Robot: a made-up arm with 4 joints. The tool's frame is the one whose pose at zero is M. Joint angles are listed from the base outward.
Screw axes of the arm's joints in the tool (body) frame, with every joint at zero. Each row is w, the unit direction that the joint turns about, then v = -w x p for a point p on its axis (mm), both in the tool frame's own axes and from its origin. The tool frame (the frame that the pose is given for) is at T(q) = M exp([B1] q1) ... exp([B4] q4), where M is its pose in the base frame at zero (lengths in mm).
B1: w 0 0 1 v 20 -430 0
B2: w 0 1 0 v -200 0 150
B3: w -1 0 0 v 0 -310 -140
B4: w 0 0 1 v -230 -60 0
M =
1 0 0 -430
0 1 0 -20
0 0 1 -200
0 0 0 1
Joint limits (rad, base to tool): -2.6..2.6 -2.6..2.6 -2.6..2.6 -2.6..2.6
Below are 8 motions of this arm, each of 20 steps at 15 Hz.
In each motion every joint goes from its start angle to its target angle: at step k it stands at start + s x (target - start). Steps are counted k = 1, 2, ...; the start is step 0. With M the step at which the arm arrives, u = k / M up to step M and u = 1 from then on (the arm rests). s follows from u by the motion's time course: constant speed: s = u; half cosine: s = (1 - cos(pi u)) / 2; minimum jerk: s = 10 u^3 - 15 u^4 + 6 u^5.
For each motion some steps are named. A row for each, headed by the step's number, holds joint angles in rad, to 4 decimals.
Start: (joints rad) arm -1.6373 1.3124 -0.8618 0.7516
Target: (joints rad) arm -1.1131 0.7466 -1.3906 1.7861
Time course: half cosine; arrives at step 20
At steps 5, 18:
5: -1.5605 1.2295 -0.9392 0.9031
18: -1.1259 0.7604 -1.3777 1.7608

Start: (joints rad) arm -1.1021 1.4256 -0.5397 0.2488
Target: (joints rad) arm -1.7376 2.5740 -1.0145 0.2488
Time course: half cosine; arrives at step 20
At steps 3, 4, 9, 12, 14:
3: -1.1367 1.4882 -0.5656 0.2488
4: -1.1628 1.5353 -0.5850 0.2488
9: -1.3701 1.9100 -0.7400 0.2488
12: -1.5180 2.1772 -0.8505 0.2488
14: -1.6066 2.3373 -0.9166 0.2488

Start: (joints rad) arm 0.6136 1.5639 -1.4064 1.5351
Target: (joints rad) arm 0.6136 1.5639 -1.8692 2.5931
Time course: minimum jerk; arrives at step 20
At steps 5, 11, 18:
5: 0.6136 1.5639 -1.4543 1.6446
11: 0.6136 1.5639 -1.6809 2.1626
18: 0.6136 1.5639 -1.8652 2.5840

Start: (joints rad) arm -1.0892 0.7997 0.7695 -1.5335
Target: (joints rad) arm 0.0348 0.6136 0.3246 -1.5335
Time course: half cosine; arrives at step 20
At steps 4, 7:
4: -0.9819 0.7819 0.7270 -1.5335
7: -0.7823 0.7489 0.6480 -1.5335

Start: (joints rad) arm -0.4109 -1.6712 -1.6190 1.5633
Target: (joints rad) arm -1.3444 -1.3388 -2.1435 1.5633
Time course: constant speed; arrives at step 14
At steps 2, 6, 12, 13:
2: -0.5443 -1.6237 -1.6939 1.5633
6: -0.8110 -1.5287 -1.8438 1.5633
12: -1.2110 -1.3863 -2.0686 1.5633
13: -1.2777 -1.3625 -2.1060 1.5633

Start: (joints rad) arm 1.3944 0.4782 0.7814 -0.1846
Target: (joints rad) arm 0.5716 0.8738 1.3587 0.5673
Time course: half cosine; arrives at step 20
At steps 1, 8, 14, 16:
1: 1.3893 0.4806 0.7850 -0.1800
8: 1.1101 0.6149 0.9809 0.0752
14: 0.7412 0.7923 1.2397 0.4123
16: 0.6502 0.8360 1.3036 0.4955

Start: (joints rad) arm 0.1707 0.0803 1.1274 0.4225
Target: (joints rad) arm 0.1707 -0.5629 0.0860 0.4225
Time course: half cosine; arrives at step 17
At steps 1, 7, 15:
1: 0.1707 0.0748 1.1185 0.4225
7: 0.1707 -0.1533 0.7492 0.4225
15: 0.1707 -0.5412 0.1212 0.4225

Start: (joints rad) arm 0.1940 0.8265 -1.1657 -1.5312
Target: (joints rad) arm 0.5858 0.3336 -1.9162 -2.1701
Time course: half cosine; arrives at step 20
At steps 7, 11, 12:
7: 0.3010 0.6919 -1.3706 -1.7056
11: 0.4205 0.5415 -1.5997 -1.9006
12: 0.4504 0.5039 -1.6569 -1.9494

